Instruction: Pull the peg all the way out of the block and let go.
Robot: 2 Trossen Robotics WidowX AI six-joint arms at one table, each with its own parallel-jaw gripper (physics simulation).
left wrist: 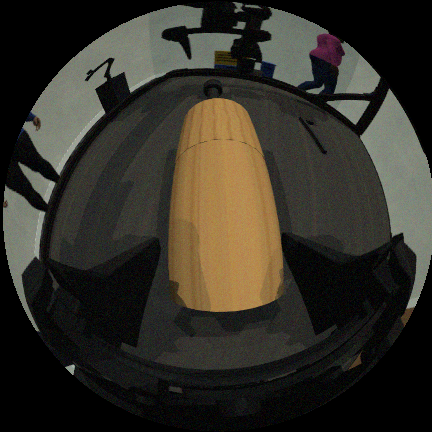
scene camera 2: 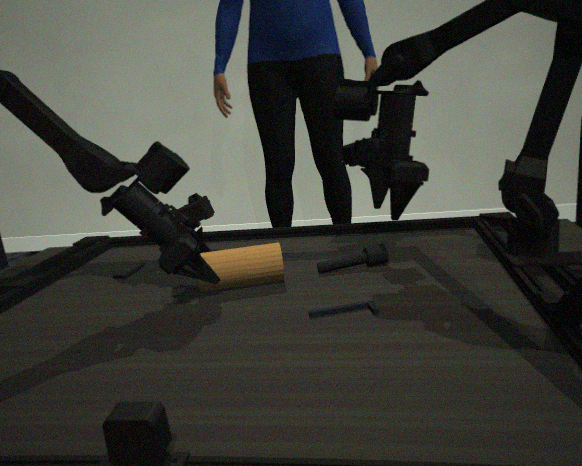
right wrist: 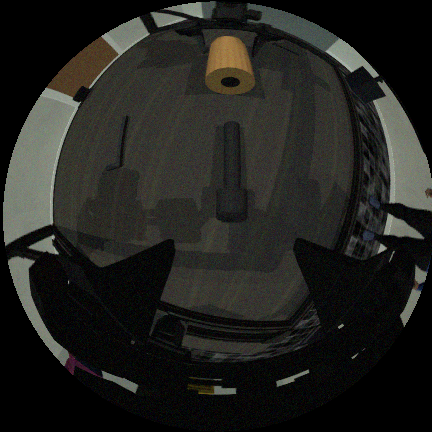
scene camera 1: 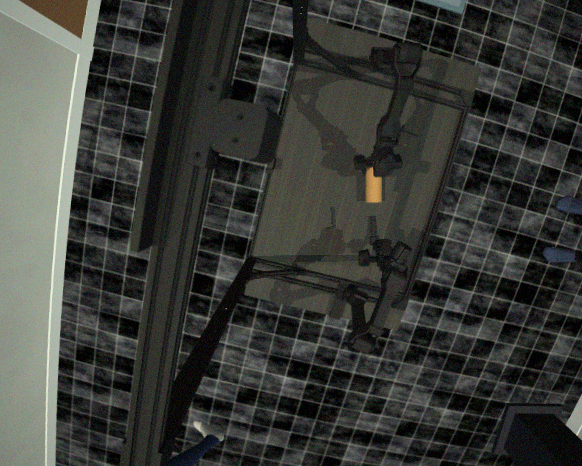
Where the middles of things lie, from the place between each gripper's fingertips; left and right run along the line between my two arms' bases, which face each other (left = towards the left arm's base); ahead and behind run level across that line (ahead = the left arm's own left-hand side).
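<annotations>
The dark peg (scene camera 2: 374,255) is 7 cm below my right hand and 6 cm to the left of it. I see the wooden block (scene camera 2: 258,264) too, and it is 26 cm to the left of my right hand, 4 cm behind it and 6 cm below it.
As for the wooden block, my left hand is 10 mm below it and 40 mm to the left of it. The dark peg is 40 mm ahead of my left hand, 240 mm to the right of it and 10 mm below it.
</annotations>
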